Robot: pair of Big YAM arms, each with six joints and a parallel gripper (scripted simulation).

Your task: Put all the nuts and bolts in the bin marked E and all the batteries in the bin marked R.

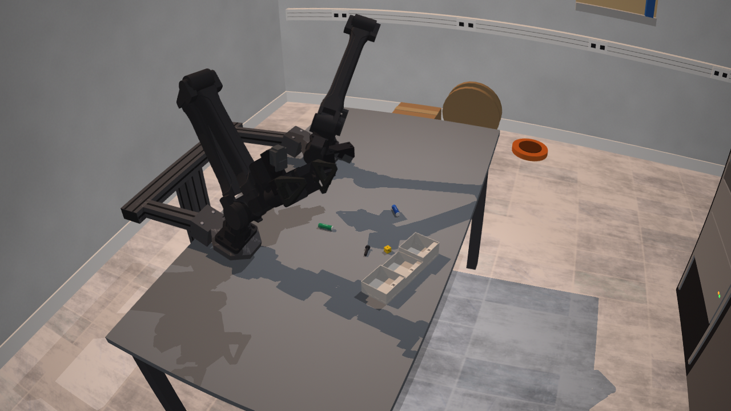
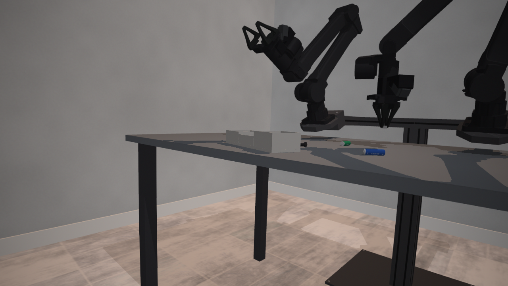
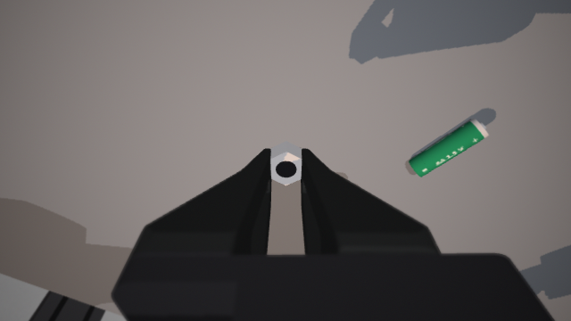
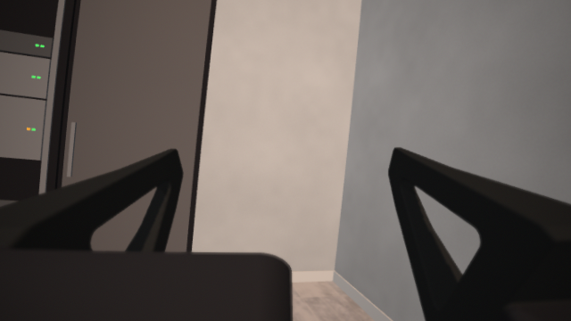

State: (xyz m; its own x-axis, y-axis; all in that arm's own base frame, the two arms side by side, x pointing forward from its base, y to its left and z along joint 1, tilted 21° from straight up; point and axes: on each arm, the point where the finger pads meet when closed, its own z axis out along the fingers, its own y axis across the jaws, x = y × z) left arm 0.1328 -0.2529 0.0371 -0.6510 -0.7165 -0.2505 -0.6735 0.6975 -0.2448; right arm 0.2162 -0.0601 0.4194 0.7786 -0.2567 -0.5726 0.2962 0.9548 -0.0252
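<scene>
Right now my left hand is 220 mm short of the black bolt, 160 mm to the left of it and 60 mm above it. Round my left hand: green battery 50 mm ahead, 100 mm to the right, 60 mm below; then hex nut 10 mm below; then blue battery 230 mm ahead, 60 mm to the left, 60 mm below.
</scene>
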